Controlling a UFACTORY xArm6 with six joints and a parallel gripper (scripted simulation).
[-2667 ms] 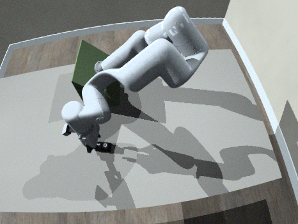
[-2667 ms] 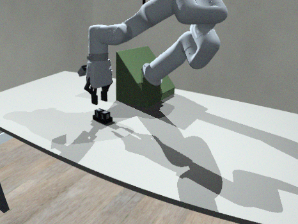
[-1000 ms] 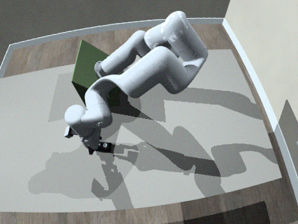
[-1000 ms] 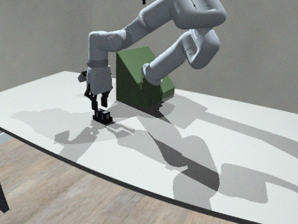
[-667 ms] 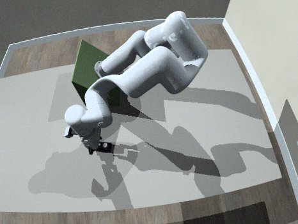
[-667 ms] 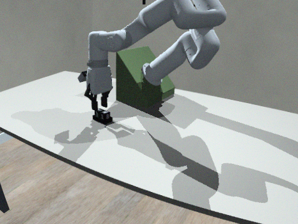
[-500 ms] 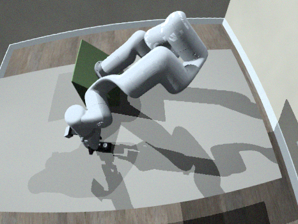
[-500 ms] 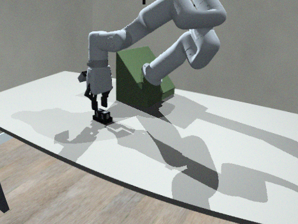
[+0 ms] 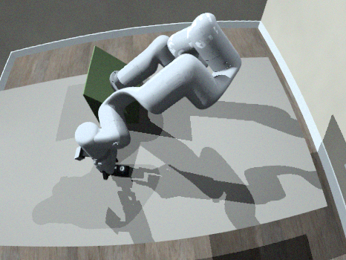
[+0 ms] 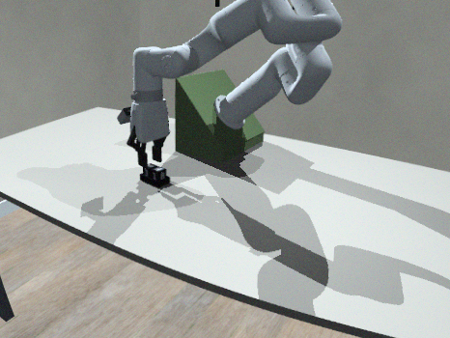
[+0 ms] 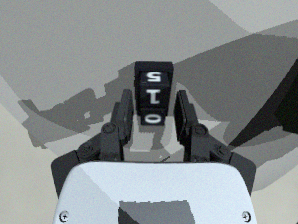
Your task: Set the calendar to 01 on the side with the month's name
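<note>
Right now the black tray is 6 cm below my hand and 2 cm to the left of it. From my hand the other things lie so: black cube (4 cm below, 3 cm to the left).
</note>
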